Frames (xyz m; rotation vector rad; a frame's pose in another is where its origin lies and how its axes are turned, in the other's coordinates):
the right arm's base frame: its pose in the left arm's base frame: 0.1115 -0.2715 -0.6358 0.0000 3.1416 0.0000
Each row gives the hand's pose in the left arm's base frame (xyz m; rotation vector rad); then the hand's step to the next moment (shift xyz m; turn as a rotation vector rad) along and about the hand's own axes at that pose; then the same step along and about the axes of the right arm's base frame.
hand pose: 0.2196 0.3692 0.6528 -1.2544 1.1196 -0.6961
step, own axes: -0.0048 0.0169 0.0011 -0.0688 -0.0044 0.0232
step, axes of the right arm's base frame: 0.0033 0.0085 0.0150 0.0016 0.0696 -0.0212
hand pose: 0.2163 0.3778 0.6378 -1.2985 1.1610 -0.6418
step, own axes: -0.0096 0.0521 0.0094 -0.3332 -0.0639 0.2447
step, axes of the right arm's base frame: 0.0067 0.0237 0.0478 -0.1222 0.3798 -0.1258
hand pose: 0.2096 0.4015 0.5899 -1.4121 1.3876 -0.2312
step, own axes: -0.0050 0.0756 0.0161 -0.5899 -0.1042 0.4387
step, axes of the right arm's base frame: 0.0340 0.0332 0.0612 -0.2152 0.6777 -0.2139
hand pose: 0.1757 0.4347 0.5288 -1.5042 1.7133 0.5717
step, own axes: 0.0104 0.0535 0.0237 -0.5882 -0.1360 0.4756
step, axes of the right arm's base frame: 0.0458 0.0223 0.0306 -0.2553 0.6981 -0.1952
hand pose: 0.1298 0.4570 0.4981 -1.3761 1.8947 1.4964
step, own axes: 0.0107 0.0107 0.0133 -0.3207 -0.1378 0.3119
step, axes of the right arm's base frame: 0.0176 0.0065 0.0074 -0.1785 0.4295 -0.0527
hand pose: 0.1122 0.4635 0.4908 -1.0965 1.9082 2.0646
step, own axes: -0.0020 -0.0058 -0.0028 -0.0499 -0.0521 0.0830
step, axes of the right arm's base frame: -0.0058 -0.0007 0.0034 -0.0300 0.1041 0.0189
